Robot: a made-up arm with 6 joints. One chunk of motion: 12 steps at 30 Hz.
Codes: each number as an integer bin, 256 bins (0 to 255) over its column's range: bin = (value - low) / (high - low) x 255, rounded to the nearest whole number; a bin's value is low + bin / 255 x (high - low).
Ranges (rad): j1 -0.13..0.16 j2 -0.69..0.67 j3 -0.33..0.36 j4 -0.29..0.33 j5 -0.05..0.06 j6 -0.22..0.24
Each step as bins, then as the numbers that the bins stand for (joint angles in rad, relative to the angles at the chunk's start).
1 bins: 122 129 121 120 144 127
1 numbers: 0.0087 -0.0020 -0.0026 0.0018 0.0121 0.0091
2 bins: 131 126 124 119 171 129
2 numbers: 0.0190 -0.0180 0.0055 -0.0007 0.0238 0.0127
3 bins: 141 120 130 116 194 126
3 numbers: 0.0304 -0.0500 0.0218 -0.0080 0.0337 0.0073
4 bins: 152 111 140 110 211 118
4 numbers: 0.0429 -0.0980 0.0488 -0.0225 0.0410 -0.0071
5 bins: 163 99 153 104 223 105
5 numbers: 0.0554 -0.1620 0.0840 -0.0371 0.0462 -0.0306
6 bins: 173 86 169 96 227 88
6 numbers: 0.0667 -0.2313 0.1273 -0.0566 0.0479 -0.0613
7 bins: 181 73 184 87 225 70
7 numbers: 0.0758 -0.3007 0.1679 -0.0785 0.0471 -0.0937
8 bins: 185 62 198 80 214 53
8 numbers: 0.0804 -0.3593 0.2058 -0.0955 0.0423 -0.1244
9 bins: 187 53 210 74 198 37
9 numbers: 0.0827 -0.4073 0.2382 -0.1101 0.0354 -0.1533
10 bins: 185 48 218 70 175 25
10 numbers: 0.0804 -0.4340 0.2599 -0.1198 0.0255 -0.1749
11 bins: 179 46 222 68 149 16
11 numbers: 0.0736 -0.4447 0.2707 -0.1247 0.0143 -0.1911
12 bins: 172 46 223 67 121 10
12 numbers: 0.0656 -0.4447 0.2734 -0.1271 0.0022 -0.2020
